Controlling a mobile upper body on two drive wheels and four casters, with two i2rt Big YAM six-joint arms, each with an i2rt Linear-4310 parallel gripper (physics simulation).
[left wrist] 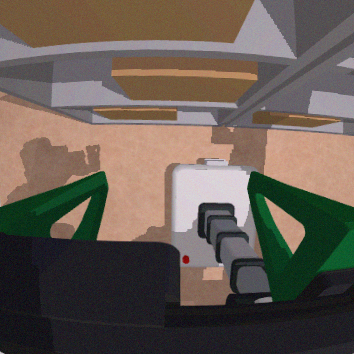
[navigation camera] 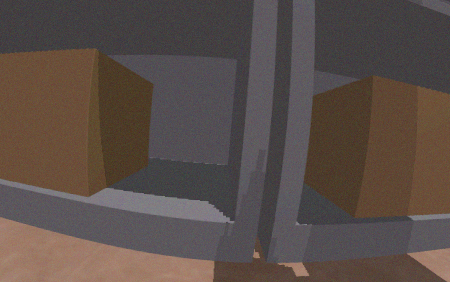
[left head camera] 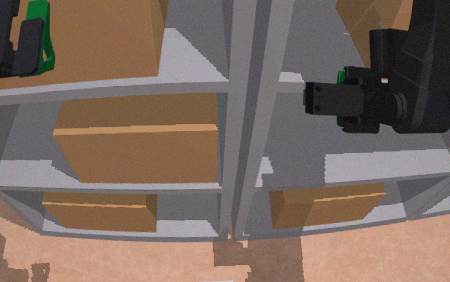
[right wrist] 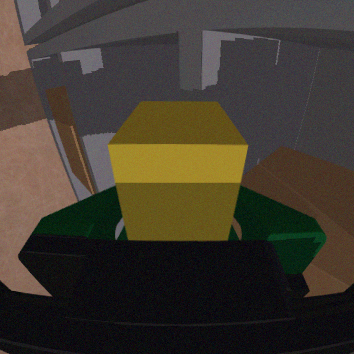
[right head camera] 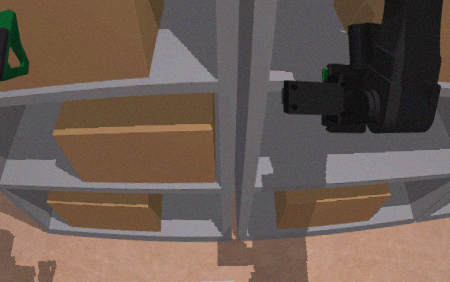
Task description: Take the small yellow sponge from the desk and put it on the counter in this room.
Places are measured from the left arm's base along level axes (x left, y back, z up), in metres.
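Where they show: left gripper, fingertip midpoint: (left wrist: 177, 178) (left head camera: 15, 68).
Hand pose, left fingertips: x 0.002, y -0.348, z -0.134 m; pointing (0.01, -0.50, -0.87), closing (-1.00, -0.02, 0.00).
Note:
Each offset is from my left fingertips to the top centre of the thing. "*": to the spot under its first point. Level surfaces: height alone.
The yellow sponge {dx -0.446, dy -0.129, dz -0.171 m} (right wrist: 178, 165) is a block between the green fingers of my right gripper (right wrist: 177, 178) in the right wrist view. The right gripper is shut on it. In both head views the right arm's black wrist and gripper housing are at the right, in front of the grey shelving; the sponge does not show there. My left gripper (left wrist: 177, 178) is open, its green fingers wide apart with no thing between them, above the robot's white base. In both head views part of the left gripper shows at the upper left edge. The desk and the counter are not recognisable in these views.
Grey shelving (left head camera: 240, 100) (right head camera: 225, 100) (navigation camera: 255, 125) stands close in front, with brown boxes {* dx -0.043, dy -0.259, dz -0.579 m} (left head camera: 145, 155) (right head camera: 145, 155) (navigation camera: 45, 120) in its compartments. The robot's white base (left wrist: 200, 187) stands on the tan floor {dz -1.276 m} (left wrist: 135, 145) near the shelving. Shadows fall on the floor and the shelves.

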